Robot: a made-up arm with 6 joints.
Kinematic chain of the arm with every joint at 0, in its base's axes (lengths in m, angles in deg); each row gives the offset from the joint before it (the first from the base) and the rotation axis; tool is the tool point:
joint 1: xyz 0 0 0.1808 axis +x
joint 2: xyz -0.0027 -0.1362 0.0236 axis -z
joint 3: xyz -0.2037 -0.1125 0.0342 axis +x
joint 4: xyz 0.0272 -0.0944 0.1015 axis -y
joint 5: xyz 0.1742 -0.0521 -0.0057 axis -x
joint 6: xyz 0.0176 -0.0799 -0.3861 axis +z
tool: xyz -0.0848 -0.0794 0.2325
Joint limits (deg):
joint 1: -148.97..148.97
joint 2: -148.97..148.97
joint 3: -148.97..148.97
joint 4: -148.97..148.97
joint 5: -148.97..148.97
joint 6: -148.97..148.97
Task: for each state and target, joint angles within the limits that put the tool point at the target. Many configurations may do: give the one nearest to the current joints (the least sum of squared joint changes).
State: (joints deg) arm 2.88 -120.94 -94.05 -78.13 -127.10 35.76
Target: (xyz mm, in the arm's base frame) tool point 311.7 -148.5 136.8
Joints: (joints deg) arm 9.07 -132.97 -95.98 -78.85 -122.60 43.53
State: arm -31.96 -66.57 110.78 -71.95 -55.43 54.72
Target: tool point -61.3 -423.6 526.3
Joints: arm -39.42 -86.04 110.00 -86.08 -61.48 50.10
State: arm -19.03 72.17 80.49 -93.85 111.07 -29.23
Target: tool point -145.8 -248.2 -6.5
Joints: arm -5.18 50.32 84.35 -84.31 101.72 -19.22
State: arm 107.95 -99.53 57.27 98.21 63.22 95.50
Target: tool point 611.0 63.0 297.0
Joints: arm 111.79 -130.15 64.45 92.37 56.88 97.57
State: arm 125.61 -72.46 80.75 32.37 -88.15 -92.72
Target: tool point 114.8 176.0 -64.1
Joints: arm 137.84 -55.81 83.48 18.63 -73.66 -78.15
